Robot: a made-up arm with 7 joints.
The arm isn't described. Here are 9 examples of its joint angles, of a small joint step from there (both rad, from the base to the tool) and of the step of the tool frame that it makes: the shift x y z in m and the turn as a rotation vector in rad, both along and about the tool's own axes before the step.
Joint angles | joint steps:
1: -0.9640 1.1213 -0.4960 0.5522 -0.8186 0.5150 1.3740 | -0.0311 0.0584 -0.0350 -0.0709 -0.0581 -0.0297 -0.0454
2: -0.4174 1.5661 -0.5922 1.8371 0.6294 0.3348 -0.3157 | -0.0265 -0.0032 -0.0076 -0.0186 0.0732 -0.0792 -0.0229
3: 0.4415 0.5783 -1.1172 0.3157 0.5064 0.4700 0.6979 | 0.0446 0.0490 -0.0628 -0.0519 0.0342 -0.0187 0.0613
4: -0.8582 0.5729 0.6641 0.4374 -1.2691 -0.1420 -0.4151 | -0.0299 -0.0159 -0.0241 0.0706 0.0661 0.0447 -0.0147
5: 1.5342 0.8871 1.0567 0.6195 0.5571 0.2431 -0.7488 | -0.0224 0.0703 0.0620 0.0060 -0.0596 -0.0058 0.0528
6: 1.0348 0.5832 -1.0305 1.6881 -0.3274 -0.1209 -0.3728 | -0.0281 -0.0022 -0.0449 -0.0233 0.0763 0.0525 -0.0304
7: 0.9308 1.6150 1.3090 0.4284 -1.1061 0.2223 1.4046 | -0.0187 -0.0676 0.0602 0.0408 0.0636 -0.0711 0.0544
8: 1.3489 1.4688 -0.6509 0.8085 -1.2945 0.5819 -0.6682 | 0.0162 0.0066 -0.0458 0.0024 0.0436 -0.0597 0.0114
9: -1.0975 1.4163 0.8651 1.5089 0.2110 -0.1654 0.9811 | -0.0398 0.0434 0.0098 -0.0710 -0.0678 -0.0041 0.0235
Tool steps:
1: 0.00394 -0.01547 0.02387 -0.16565 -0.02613 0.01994
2: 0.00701 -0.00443 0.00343 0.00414 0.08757 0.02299
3: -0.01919 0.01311 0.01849 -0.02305 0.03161 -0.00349
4: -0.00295 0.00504 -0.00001 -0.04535 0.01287 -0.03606
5: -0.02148 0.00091 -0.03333 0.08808 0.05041 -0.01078
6: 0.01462 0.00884 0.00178 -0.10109 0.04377 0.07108
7: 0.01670 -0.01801 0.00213 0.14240 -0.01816 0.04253
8: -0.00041 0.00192 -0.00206 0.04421 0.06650 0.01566
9: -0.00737 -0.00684 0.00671 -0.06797 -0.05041 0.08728
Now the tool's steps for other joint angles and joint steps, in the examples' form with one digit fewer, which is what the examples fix.
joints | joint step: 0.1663 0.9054 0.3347 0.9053 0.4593 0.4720 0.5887 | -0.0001 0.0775 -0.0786 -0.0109 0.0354 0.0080 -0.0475
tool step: -0.0166 0.0080 -0.0127 -0.0497 -0.0627 -0.0537
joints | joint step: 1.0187 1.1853 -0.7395 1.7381 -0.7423 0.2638 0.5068 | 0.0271 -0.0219 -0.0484 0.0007 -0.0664 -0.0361 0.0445
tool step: 0.0000 -0.0031 -0.0108 0.0577 -0.0702 0.0036
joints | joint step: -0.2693 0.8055 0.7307 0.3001 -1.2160 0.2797 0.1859 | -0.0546 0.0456 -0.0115 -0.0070 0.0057 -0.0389 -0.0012
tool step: -0.0030 -0.0065 0.0192 -0.0083 -0.0539 -0.0301
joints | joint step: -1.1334 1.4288 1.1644 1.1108 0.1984 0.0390 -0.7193 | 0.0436 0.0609 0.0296 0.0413 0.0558 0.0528 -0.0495
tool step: -0.0158 -0.0165 -0.0234 -0.0602 0.0973 -0.0698
